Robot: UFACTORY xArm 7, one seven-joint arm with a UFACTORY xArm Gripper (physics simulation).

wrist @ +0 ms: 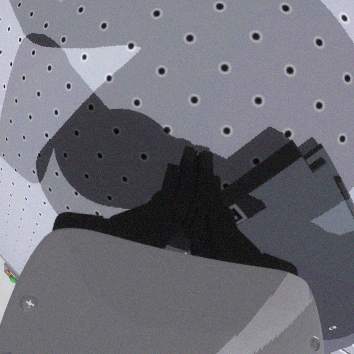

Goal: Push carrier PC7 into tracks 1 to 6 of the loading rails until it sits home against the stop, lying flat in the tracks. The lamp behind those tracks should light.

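Frame: origin at the arm's base, x right, y back, z down, level; metres.
Where they show: gripper, fingertip midpoint: [191, 168].
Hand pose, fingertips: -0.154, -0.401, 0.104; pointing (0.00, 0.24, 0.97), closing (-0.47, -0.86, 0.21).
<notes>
Each offset is from my fingertips to the top centre of the thing, as dx, dy, dz. "pt": to the spot under its first point. Level surfaces: height alone.
Carrier PC7 @(-0.001, -0.185, -0.028) [295, 235], a flat dark grey plate, lies on the perforated table at the right of the wrist view. Its black end edge runs diagonally beside my fingers, and a corner of its white label @(pt -0.015, -0.029, -0.028) [237, 214] shows past them. My gripper [191, 168] is shut and empty, its fingertips close to that end of the carrier. Whether they touch it I cannot tell. The gripper's body hides the lower left part of the carrier. A small sliver of pale ribbed rails @(pt +0.004, -0.346, -0.008) [346, 348] shows at the bottom right corner. The lamp and the stop do not show.
The light perforated table top @(dz +0.002) [210, 30] spreads above and to the left, with dark shadows of the arm across it. A small grey box [9, 270] with red and green parts shows at the left edge, beyond the table's border.
</notes>
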